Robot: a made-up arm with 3 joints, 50 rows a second.
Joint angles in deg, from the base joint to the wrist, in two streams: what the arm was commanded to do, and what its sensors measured. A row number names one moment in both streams.
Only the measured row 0 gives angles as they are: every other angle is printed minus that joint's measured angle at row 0.
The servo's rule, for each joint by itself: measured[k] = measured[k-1] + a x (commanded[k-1-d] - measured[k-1]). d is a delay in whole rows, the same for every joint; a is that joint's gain. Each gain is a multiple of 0.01, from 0.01 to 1. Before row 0 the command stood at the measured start. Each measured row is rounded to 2 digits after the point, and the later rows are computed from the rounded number. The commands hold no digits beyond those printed.
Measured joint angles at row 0:
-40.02 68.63 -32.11
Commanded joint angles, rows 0 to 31:
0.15 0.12 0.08
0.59 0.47 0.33
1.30 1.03 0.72
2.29 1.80 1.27
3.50 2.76 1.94
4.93 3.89 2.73
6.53 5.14 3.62
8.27 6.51 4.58
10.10 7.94 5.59
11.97 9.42 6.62
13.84 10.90 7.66
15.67 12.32 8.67
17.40 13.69 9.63
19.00 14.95 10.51
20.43 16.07 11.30
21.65 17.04 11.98
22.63 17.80 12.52
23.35 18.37 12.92
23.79 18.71 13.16
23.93 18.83 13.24
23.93 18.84 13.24
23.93 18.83 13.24
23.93 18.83 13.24
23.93 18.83 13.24
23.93 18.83 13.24
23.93 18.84 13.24
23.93 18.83 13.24
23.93 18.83 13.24
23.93 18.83 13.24
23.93 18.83 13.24
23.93 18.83 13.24
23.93 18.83 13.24
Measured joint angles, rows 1 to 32:
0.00 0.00 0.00
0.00 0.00 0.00
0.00 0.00 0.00
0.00 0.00 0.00
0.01 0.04 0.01
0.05 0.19 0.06
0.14 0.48 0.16
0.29 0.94 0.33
0.51 1.58 0.57
0.82 2.39 0.89
1.22 3.35 1.30
1.71 4.46 1.79
2.30 5.68 2.36
2.98 6.99 3.00
3.74 8.36 3.70
4.58 9.75 4.45
5.48 11.13 5.23
6.43 12.47 6.02
7.41 13.73 6.81
8.41 14.89 7.59
9.41 15.91 8.33
10.39 16.77 9.02
11.33 17.45 9.64
12.21 17.93 10.18
13.03 18.25 10.64
13.79 18.45 11.03
14.50 18.58 11.36
15.16 18.67 11.64
15.77 18.73 11.88
16.34 18.77 12.08
16.87 18.79 12.25
17.36 18.80 12.40
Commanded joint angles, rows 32 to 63:
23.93 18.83 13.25
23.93 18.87 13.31
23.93 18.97 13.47
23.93 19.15 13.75
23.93 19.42 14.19
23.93 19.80 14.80
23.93 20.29 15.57
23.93 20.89 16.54
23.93 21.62 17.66
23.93 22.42 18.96
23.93 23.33 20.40
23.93 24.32 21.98
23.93 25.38 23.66
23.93 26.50 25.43
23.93 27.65 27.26
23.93 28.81 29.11
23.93 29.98 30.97
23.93 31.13 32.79
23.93 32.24 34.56
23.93 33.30 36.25
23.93 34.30 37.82
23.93 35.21 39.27
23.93 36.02 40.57
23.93 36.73 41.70
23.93 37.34 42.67
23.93 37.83 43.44
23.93 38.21 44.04
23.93 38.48 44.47
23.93 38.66 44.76
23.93 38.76 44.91
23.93 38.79 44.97
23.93 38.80 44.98
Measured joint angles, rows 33 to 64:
17.82 18.81 12.53
18.25 18.82 12.64
18.65 18.82 12.73
19.02 18.82 12.81
19.36 18.82 12.88
19.68 18.84 12.94
19.98 18.89 13.02
20.26 18.98 13.13
20.52 19.13 13.29
20.76 19.36 13.52
20.98 19.69 13.83
21.19 20.11 14.24
21.38 20.64 14.75
21.56 21.26 15.38
21.73 21.98 16.13
21.88 22.80 17.01
22.02 23.70 18.01
22.15 24.68 19.12
22.27 25.72 20.34
22.39 26.80 21.66
22.50 27.91 23.06
22.60 29.04 24.52
22.69 30.16 26.03
22.78 31.26 27.56
22.86 32.32 29.10
22.93 33.33 30.63
23.00 34.27 32.12
23.07 35.13 33.56
23.13 35.90 34.93
23.19 36.58 36.21
23.24 37.15 37.38
23.29 37.62 38.44

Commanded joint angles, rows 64 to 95:
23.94 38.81 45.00
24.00 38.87 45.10
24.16 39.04 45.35
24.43 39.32 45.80
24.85 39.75 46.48
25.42 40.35 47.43
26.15 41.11 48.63
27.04 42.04 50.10
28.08 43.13 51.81
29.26 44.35 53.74
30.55 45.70 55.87
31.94 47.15 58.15
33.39 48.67 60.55
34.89 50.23 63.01
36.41 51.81 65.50
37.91 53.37 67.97
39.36 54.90 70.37
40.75 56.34 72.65
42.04 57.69 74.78
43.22 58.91 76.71
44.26 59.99 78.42
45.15 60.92 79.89
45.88 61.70 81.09
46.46 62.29 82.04
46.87 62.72 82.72
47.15 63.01 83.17
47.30 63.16 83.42
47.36 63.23 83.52
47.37 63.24 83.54
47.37 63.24 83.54
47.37 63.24 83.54
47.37 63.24 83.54
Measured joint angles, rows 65 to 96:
23.33 37.98 39.39
23.37 38.25 40.22
23.41 38.44 40.93
23.45 38.57 41.54
23.48 38.65 42.06
23.52 38.73 42.52
23.56 38.84 42.94
23.62 39.01 43.37
23.71 39.27 43.84
23.83 39.65 44.38
23.99 40.16 45.02
24.20 40.82 45.78
24.47 41.63 46.68
24.81 42.58 47.74
25.21 43.67 48.96
25.68 44.89 50.34
26.22 46.21 51.87
26.83 47.62 53.54
27.50 49.09 55.33
28.23 50.59 57.23
29.01 52.10 59.20
29.83 53.58 61.22
30.68 55.02 63.25
31.56 56.38 65.27
32.45 57.64 67.24
33.34 58.79 69.14
34.22 59.81 70.93
35.08 60.68 72.60
35.91 61.39 74.12
36.70 61.96 75.48
37.44 62.38 76.67
38.13 62.68 77.70

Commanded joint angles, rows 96 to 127:
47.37 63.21 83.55
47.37 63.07 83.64
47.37 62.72 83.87
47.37 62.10 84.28
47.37 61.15 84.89
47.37 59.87 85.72
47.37 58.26 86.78
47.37 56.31 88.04
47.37 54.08 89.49
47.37 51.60 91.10
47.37 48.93 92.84
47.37 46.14 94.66
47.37 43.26 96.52
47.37 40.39 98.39
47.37 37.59 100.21
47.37 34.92 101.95
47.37 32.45 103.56
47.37 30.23 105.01
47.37 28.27 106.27
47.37 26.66 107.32
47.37 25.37 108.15
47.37 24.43 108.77
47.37 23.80 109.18
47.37 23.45 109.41
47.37 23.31 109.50
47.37 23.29 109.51
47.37 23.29 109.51
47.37 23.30 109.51
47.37 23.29 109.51
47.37 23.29 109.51
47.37 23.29 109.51
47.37 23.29 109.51
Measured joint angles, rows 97 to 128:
38.78 62.88 78.58
39.38 63.01 79.32
39.94 63.09 79.95
40.46 63.14 80.49
40.94 63.16 80.95
41.39 63.13 81.35
41.81 62.99 81.73
42.20 62.68 82.11
42.56 62.14 82.53
42.90 61.35 83.01
43.21 60.27 83.58
43.50 58.88 84.25
43.77 57.20 85.04
44.02 55.24 85.95
44.25 53.03 86.98
44.47 50.62 88.13
44.67 48.04 89.39
44.86 45.36 90.74
45.04 42.64 92.16
45.20 39.94 93.63
45.35 37.32 95.12
45.49 34.84 96.60
45.62 32.54 98.05
45.74 30.48 99.44
45.85 28.69 100.75
45.96 27.20 101.95
46.06 26.01 103.03
46.15 25.11 103.99
46.24 24.48 104.82
46.32 24.06 105.52
46.39 23.79 106.12
46.46 23.62 106.63

